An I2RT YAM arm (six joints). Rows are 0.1 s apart.
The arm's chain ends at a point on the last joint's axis. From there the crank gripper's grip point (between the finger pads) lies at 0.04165 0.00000 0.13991 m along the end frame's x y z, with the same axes.
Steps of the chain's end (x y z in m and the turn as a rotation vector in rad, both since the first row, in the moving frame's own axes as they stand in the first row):
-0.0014 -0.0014 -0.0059 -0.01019 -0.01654 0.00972
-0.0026 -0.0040 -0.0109 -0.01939 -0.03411 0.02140
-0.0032 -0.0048 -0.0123 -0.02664 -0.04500 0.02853
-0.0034 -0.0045 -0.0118 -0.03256 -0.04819 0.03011
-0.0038 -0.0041 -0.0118 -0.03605 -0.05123 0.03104
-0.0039 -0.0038 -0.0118 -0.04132 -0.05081 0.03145
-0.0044 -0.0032 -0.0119 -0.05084 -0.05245 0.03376
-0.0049 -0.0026 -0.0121 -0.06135 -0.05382 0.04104
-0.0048 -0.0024 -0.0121 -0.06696 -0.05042 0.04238
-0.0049 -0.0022 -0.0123 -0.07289 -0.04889 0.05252
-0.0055 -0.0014 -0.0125 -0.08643 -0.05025 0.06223
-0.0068 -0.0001 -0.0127 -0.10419 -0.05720 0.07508
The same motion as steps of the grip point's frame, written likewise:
-0.0037 0.0004 -0.0052 -0.01019 -0.01654 0.00972
-0.0074 -0.0004 -0.0096 -0.01939 -0.03411 0.02140
-0.0096 0.0000 -0.0106 -0.02664 -0.04500 0.02853
-0.0103 0.0012 -0.0101 -0.03256 -0.04819 0.03011
-0.0111 0.0022 -0.0100 -0.03605 -0.05123 0.03104
-0.0112 0.0032 -0.0100 -0.04132 -0.05081 0.03145
-0.0119 0.0052 -0.0101 -0.05084 -0.05245 0.03376
-0.0127 0.0076 -0.0104 -0.06135 -0.05382 0.04104
-0.0121 0.0086 -0.0106 -0.06696 -0.05042 0.04238
-0.0121 0.0101 -0.0109 -0.07289 -0.04889 0.05252
-0.0130 0.0131 -0.0112 -0.08643 -0.05025 0.06223
-0.0155 0.0174 -0.0115 -0.10419 -0.05720 0.07508

